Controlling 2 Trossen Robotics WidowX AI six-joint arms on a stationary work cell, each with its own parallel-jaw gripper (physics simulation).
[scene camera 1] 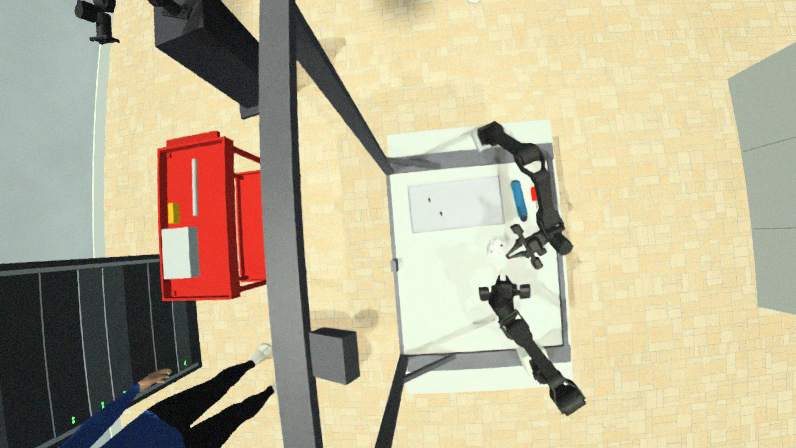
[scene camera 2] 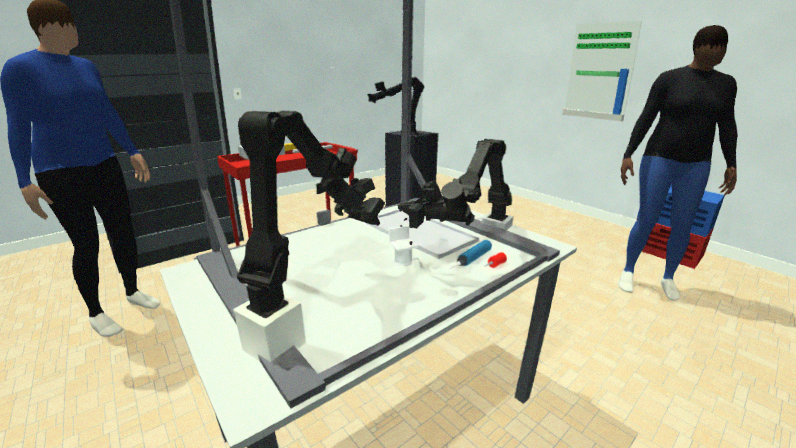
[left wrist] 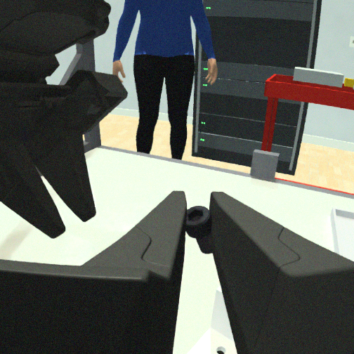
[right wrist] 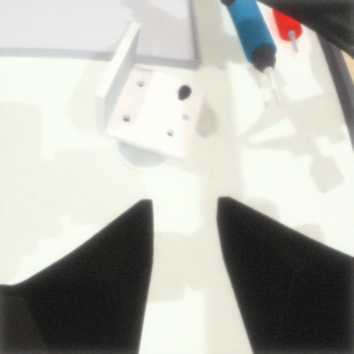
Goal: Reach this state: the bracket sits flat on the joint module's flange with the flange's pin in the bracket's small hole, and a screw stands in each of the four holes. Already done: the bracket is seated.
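Places are measured from the left arm's base along level axes (x left, y back, z up), in centimetres.
Pixels of known places: left gripper, fingertip midpoint: [scene camera 1: 506,257] [scene camera 2: 398,206]; right gripper, fingertip midpoint: [scene camera 1: 502,275] [scene camera 2: 376,224]; left arm's base, link origin: [scene camera 1: 486,136] [scene camera 2: 497,217]; right arm's base, link origin: [scene camera 2: 267,306].
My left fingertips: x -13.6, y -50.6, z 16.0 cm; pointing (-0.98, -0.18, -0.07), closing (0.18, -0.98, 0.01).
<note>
For each thing: its middle in the pictures, then the offset to it from my left fingertips.
- white bracket, body centre: [scene camera 2: 403,239] [scene camera 1: 497,248] dx -0.1, dy +2.9, dz -12.0 cm
- white joint module, body centre: [scene camera 2: 403,253] dx -0.1, dy +2.9, dz -17.0 cm
- grey tray, body centre: [scene camera 2: 418,229] [scene camera 1: 455,204] dx -9.4, dy +26.8, dz -19.4 cm
- blue screwdriver, body centre: [scene camera 2: 470,255] [scene camera 1: 520,206] dx +17.5, dy +16.2, dz -18.2 cm
The white bracket [scene camera 1: 495,246] [scene camera 2: 398,234] [right wrist: 157,107] sits flat on the white joint module [scene camera 2: 402,255] [right wrist: 142,157], its upright wall at the left in the right wrist view. A black screw [right wrist: 184,92] stands in one corner hole; the other three large holes look empty. The pin [right wrist: 185,117] shows in the small hole. My left gripper [scene camera 1: 508,256] [left wrist: 196,203] is shut on a black screw [left wrist: 198,220], beside the bracket, whose edge shows low in the left wrist view. My right gripper [scene camera 1: 503,278] [right wrist: 184,209] [left wrist: 75,226] is partly open and empty, next to the bracket.
The grey tray [scene camera 1: 473,192] [scene camera 2: 440,239] holds two screws [scene camera 1: 429,199] [scene camera 1: 441,213]. A blue screwdriver [scene camera 1: 518,200] [scene camera 2: 475,253] [right wrist: 252,37] and a red one [scene camera 1: 533,193] [scene camera 2: 497,259] [right wrist: 287,25] lie beside it. The left arm passes over the red screwdriver in scene camera 1. Both grippers are close together.
</note>
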